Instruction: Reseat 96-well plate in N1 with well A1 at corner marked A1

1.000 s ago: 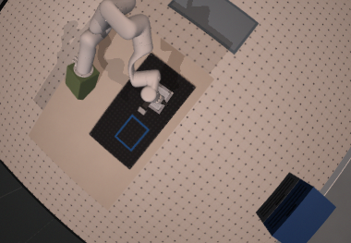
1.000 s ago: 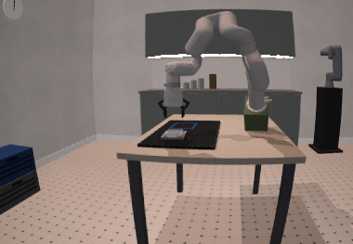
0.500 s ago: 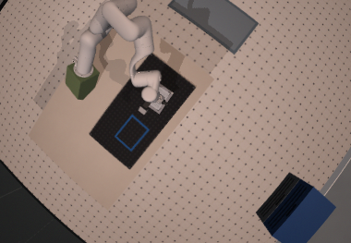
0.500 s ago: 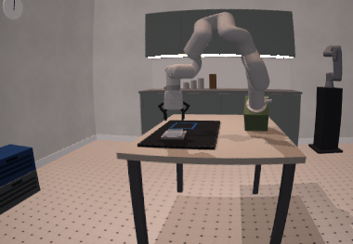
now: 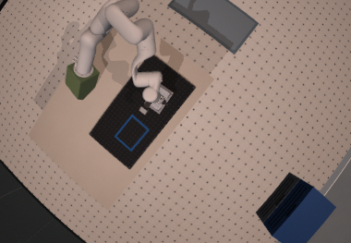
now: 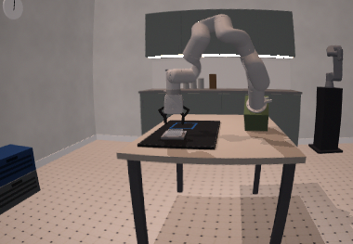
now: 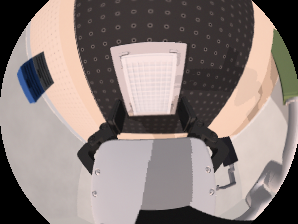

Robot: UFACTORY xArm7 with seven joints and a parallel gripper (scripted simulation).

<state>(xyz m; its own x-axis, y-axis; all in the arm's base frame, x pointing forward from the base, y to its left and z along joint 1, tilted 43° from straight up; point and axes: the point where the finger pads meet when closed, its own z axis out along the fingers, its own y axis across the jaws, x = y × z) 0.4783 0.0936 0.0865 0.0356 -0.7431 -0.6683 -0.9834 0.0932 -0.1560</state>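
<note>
The white 96-well plate lies 6 cm below my hand. Round my hand: grey plate nest N1 (7 cm below).
</note>
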